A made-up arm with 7 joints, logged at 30 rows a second.
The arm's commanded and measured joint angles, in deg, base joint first. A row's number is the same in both.
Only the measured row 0 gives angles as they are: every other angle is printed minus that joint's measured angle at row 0.
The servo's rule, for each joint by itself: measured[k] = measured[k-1] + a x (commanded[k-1-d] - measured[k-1]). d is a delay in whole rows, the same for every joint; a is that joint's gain. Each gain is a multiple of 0.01, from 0.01 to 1. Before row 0 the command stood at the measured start. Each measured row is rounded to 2 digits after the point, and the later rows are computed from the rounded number. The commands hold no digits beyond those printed.
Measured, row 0: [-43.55 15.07 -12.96 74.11 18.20 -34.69 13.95]
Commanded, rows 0 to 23: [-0.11 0.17 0.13 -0.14 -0.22 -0.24 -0.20]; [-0.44 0.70 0.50 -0.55 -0.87 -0.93 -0.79]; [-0.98 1.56 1.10 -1.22 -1.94 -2.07 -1.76]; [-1.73 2.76 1.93 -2.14 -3.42 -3.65 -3.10]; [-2.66 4.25 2.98 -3.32 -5.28 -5.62 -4.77]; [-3.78 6.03 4.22 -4.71 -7.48 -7.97 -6.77]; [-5.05 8.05 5.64 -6.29 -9.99 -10.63 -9.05]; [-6.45 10.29 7.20 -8.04 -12.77 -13.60 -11.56]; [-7.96 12.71 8.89 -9.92 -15.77 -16.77 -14.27]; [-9.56 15.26 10.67 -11.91 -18.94 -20.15 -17.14]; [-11.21 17.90 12.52 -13.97 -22.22 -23.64 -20.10]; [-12.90 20.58 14.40 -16.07 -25.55 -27.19 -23.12]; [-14.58 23.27 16.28 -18.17 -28.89 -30.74 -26.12]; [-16.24 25.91 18.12 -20.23 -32.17 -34.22 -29.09]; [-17.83 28.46 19.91 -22.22 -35.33 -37.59 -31.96]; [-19.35 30.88 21.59 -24.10 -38.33 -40.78 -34.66]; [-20.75 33.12 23.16 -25.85 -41.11 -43.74 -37.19]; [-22.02 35.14 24.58 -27.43 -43.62 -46.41 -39.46]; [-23.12 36.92 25.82 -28.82 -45.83 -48.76 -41.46]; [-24.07 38.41 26.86 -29.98 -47.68 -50.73 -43.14]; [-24.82 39.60 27.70 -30.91 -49.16 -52.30 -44.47]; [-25.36 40.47 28.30 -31.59 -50.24 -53.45 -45.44]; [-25.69 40.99 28.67 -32.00 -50.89 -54.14 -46.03]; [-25.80 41.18 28.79 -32.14 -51.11 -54.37 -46.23]
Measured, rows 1 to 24: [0.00 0.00 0.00 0.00 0.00 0.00 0.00]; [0.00 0.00 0.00 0.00 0.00 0.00 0.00]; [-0.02 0.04 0.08 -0.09 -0.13 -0.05 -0.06]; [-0.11 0.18 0.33 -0.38 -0.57 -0.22 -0.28]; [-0.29 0.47 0.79 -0.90 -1.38 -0.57 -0.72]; [-0.59 0.95 1.47 -1.67 -2.58 -1.16 -1.43]; [-1.02 1.64 2.38 -2.69 -4.17 -2.01 -2.43]; [-1.60 2.56 3.48 -3.94 -6.12 -3.14 -3.73]; [-2.32 3.71 4.78 -5.40 -8.40 -4.56 -5.33]; [-3.19 5.09 6.23 -7.04 -10.98 -6.28 -7.20]; [-4.19 6.69 7.83 -8.83 -13.81 -8.27 -9.32]; [-5.32 8.49 9.53 -10.74 -16.84 -10.53 -11.67]; [-6.56 10.47 11.32 -12.74 -20.01 -13.02 -14.20]; [-7.89 12.59 13.17 -14.80 -23.28 -15.71 -16.88]; [-9.29 14.83 15.04 -16.89 -26.59 -18.57 -19.65]; [-10.75 17.16 16.89 -18.96 -29.88 -21.54 -22.48]; [-12.24 19.53 18.70 -20.98 -33.10 -24.59 -25.32]; [-13.73 21.91 20.43 -22.91 -36.19 -27.67 -28.12]; [-15.20 24.26 22.07 -24.73 -39.09 -30.72 -30.84]; [-16.63 26.54 23.58 -26.40 -41.76 -33.70 -33.43]; [-17.99 28.72 24.92 -27.90 -44.16 -36.56 -35.84]; [-19.27 30.75 26.08 -29.19 -46.24 -39.25 -38.03]; [-20.44 32.61 27.05 -30.26 -47.96 -41.73 -39.96]; [-21.47 34.26 27.80 -31.08 -49.31 -43.96 -41.60]
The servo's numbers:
d 2
a 0.21 0.21 0.60 0.62 0.59 0.19 0.30

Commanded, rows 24 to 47: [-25.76 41.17 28.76 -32.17 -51.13 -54.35 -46.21]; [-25.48 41.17 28.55 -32.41 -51.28 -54.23 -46.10]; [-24.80 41.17 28.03 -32.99 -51.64 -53.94 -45.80]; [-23.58 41.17 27.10 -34.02 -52.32 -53.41 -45.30]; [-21.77 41.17 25.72 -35.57 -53.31 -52.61 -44.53]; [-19.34 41.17 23.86 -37.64 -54.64 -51.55 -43.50]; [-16.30 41.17 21.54 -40.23 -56.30 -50.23 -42.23]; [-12.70 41.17 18.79 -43.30 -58.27 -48.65 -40.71]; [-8.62 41.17 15.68 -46.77 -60.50 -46.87 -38.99]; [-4.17 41.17 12.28 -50.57 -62.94 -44.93 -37.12]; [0.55 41.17 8.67 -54.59 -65.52 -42.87 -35.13]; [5.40 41.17 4.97 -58.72 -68.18 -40.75 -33.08]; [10.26 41.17 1.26 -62.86 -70.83 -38.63 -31.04]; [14.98 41.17 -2.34 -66.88 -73.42 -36.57 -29.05]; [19.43 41.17 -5.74 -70.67 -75.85 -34.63 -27.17]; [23.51 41.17 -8.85 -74.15 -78.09 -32.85 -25.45]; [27.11 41.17 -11.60 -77.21 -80.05 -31.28 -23.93]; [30.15 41.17 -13.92 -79.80 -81.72 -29.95 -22.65]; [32.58 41.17 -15.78 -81.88 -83.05 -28.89 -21.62]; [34.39 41.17 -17.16 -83.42 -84.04 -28.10 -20.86]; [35.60 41.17 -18.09 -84.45 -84.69 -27.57 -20.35]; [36.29 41.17 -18.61 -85.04 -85.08 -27.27 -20.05]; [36.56 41.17 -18.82 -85.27 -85.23 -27.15 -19.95]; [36.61 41.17 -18.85 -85.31 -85.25 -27.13 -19.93]
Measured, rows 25 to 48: [-22.36 35.67 28.32 -31.65 -50.24 -45.89 -42.93]; [-23.08 36.83 28.60 -31.95 -50.75 -47.50 -43.92]; [-23.64 37.74 28.70 -32.09 -50.97 -48.80 -44.61]; [-24.03 38.46 28.61 -32.29 -51.15 -49.83 -45.06]; [-24.19 39.03 28.26 -32.72 -51.44 -50.61 -45.28]; [-24.06 39.48 27.56 -33.53 -51.96 -51.14 -45.29]; [-23.58 39.83 26.46 -34.79 -52.76 -51.42 -45.06]; [-22.69 40.11 24.90 -36.56 -53.87 -51.44 -44.59]; [-21.35 40.33 22.88 -38.84 -55.30 -51.21 -43.88]; [-19.53 40.51 20.43 -41.61 -57.05 -50.72 -42.93]; [-17.24 40.65 17.58 -44.81 -59.09 -49.99 -41.75]; [-14.50 40.76 14.40 -48.38 -61.36 -49.03 -40.36]; [-11.34 40.85 10.96 -52.23 -63.81 -47.86 -38.79]; [-7.82 40.92 7.37 -56.25 -66.39 -46.51 -37.08]; [-4.02 40.97 3.70 -60.35 -69.01 -45.01 -35.27]; [-0.03 41.01 0.08 -64.40 -71.61 -43.41 -33.40]; [4.06 41.04 -3.41 -68.29 -74.11 -41.74 -31.53]; [8.14 41.07 -6.67 -71.92 -76.46 -40.05 -29.71]; [12.12 41.09 -9.63 -75.20 -78.58 -38.38 -27.98]; [15.91 41.11 -12.20 -78.05 -80.43 -36.78 -26.38]; [19.41 41.12 -14.35 -80.42 -81.98 -35.28 -24.95]; [22.56 41.13 -16.04 -82.28 -83.20 -33.92 -23.72]; [25.30 41.14 -17.27 -83.63 -84.08 -32.71 -22.71]; [27.61 41.15 -18.07 -84.50 -84.67 -31.68 -21.91]
